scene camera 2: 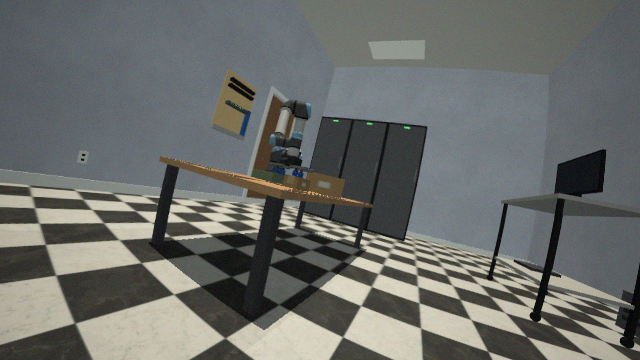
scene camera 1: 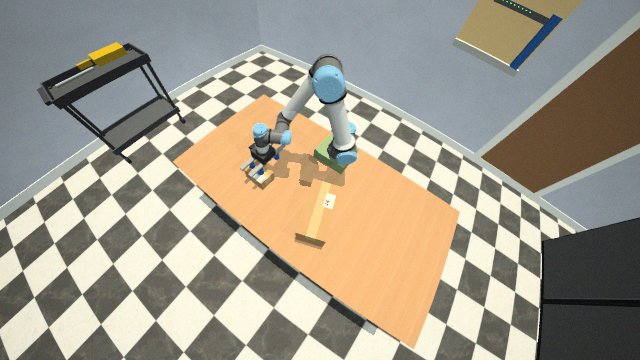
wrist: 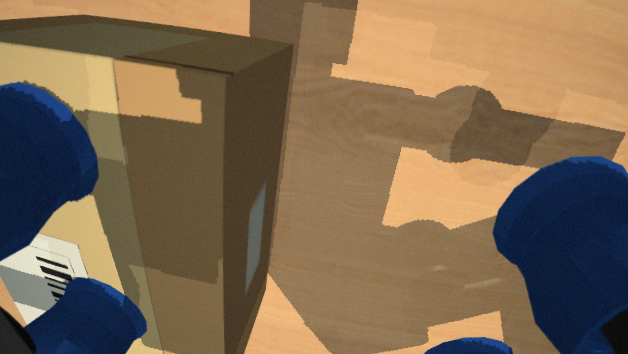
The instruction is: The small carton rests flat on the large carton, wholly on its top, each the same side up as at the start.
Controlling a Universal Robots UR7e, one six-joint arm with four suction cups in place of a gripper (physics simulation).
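Where they show: hand, its tool point: (wrist: 283,279); arm's base, origin of its link: (scene camera 2: 273,173).
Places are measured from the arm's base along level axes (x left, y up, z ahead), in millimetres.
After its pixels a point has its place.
Observation:
The small carton (scene camera 1: 262,177) {x -185, y 3, z 476 mm} (scene camera 2: 294,181) {x -313, y -29, z 501 mm} (wrist: 175,175) {x -290, y 2, z 431 mm} is a brown box with a white barcode label on top. It stands on the wooden table (scene camera 1: 380,268) {x 636, y -71, z 382 mm} near its left end. My gripper (scene camera 1: 256,168) {x -263, y 0, z 397 mm} (scene camera 2: 288,170) {x -263, y 0, z 397 mm} sits down on the carton's top. In the wrist view two blue suction cups (wrist: 39,162) rest on the top at the left, and the other two hang over bare table at the right. The large carton (scene camera 1: 318,213) {x 206, y 81, z 432 mm} (scene camera 2: 326,183) {x 129, y 18, z 457 mm}, long and flat with a small white label, lies apart near the table's middle.
The arm's green base block (scene camera 1: 324,156) {x -37, y -2, z 99 mm} stands at the table's back edge. A black cart (scene camera 1: 96,73) with a yellow box is at the far left. Dark cabinets (scene camera 2: 371,174) stand behind the table, and a second table (scene camera 2: 568,203) with a monitor is at the right.

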